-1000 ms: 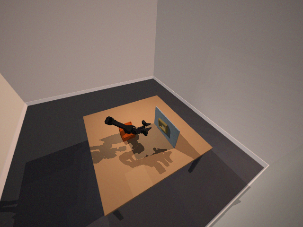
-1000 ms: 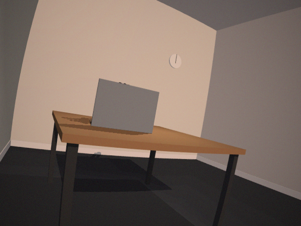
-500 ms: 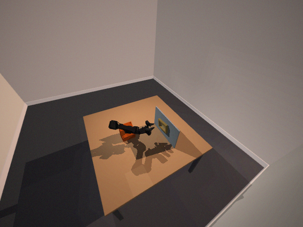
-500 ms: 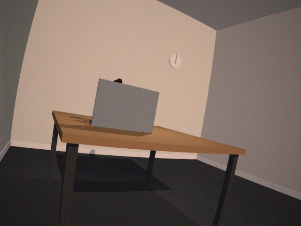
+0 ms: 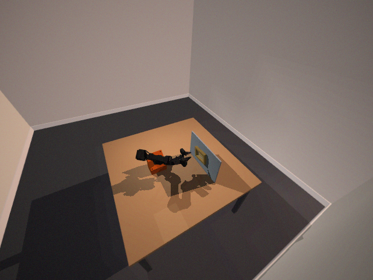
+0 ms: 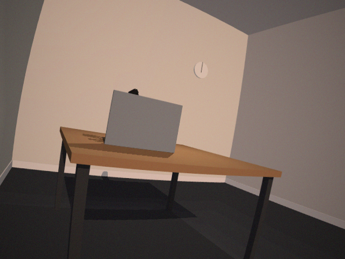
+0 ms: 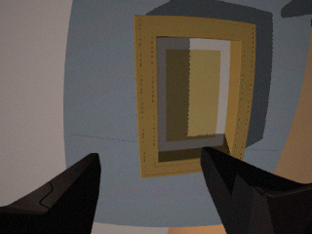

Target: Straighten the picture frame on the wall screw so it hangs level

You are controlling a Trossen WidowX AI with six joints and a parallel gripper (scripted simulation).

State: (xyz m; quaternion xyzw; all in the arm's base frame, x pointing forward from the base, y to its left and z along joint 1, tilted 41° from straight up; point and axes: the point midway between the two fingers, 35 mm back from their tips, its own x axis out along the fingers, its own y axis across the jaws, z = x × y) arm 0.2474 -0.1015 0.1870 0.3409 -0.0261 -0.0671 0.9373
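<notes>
The picture frame is 12 cm ahead of my gripper tip, 2 cm to the right of it and 5 cm below it. From my gripper tip the other things lie so: blue-grey wall panel (12 cm ahead, 4 cm to the right, 7 cm below).
</notes>
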